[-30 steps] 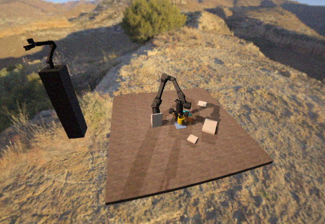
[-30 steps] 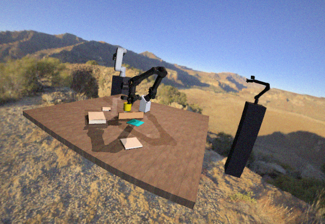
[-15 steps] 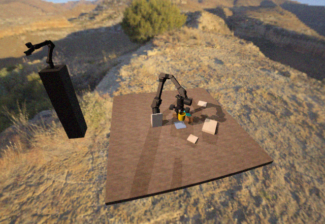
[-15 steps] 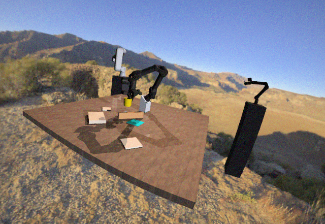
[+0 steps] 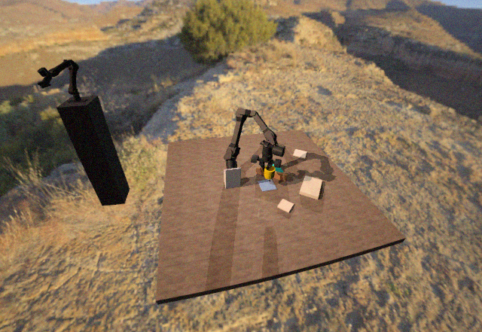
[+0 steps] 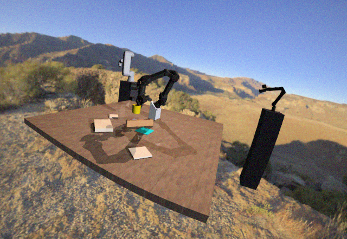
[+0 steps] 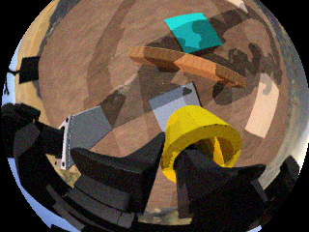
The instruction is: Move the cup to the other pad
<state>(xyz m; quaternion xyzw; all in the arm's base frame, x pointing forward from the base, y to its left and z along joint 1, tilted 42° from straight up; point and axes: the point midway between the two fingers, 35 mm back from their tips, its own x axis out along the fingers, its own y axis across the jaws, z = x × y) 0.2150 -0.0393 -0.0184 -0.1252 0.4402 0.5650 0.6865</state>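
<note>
The teal pad is 15 cm to the left of my gripper tip, 13 cm ahead of it and 12 cm below it. Also, from my gripper tip: wooden bar 10 cm below, 7 cm to the left, 7 cm ahead; yellow cup 2 cm ahead, 1 cm to the right; grey-blue pad 12 cm below, 2 cm ahead, 1 cm to the right.
</note>
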